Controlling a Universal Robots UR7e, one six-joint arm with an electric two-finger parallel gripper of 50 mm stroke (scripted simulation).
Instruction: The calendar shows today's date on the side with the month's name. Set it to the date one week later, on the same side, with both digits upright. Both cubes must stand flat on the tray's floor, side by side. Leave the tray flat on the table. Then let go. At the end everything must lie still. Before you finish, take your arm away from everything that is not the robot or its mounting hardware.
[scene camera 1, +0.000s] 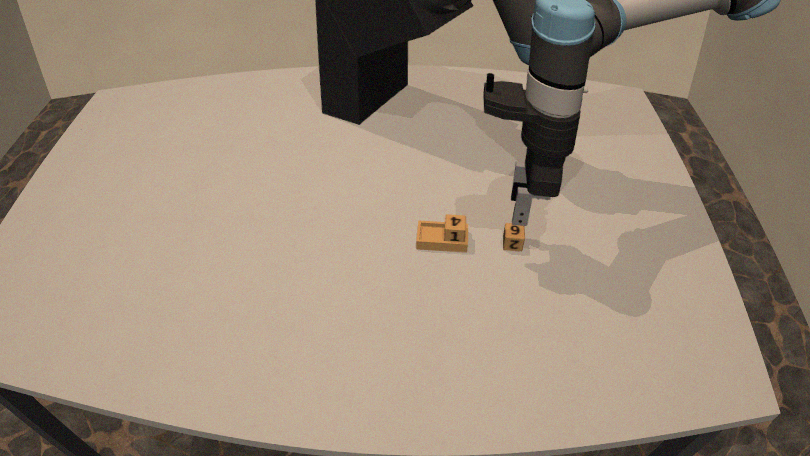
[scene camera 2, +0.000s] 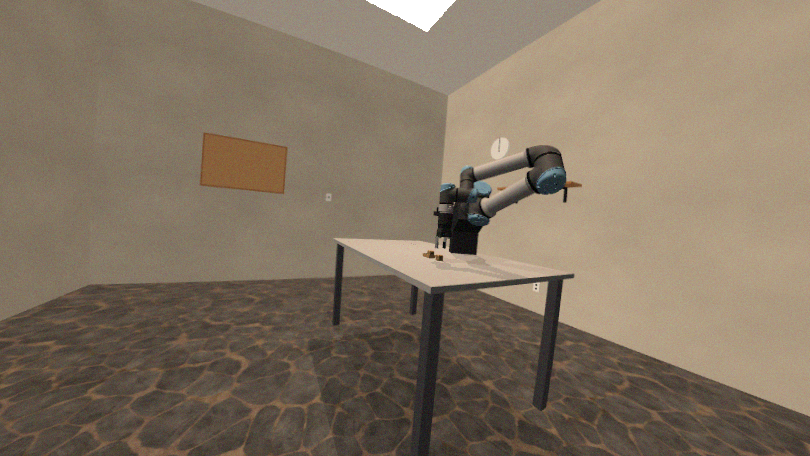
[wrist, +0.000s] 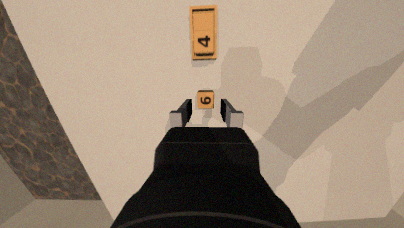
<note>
In view: the gripper (scene camera 1: 518, 211) and an orange tray (scene camera 1: 430, 235).
The orange tray is seen too in the wrist view (wrist: 197, 22). The gripper is seen too in the wrist view (wrist: 206, 106).
</note>
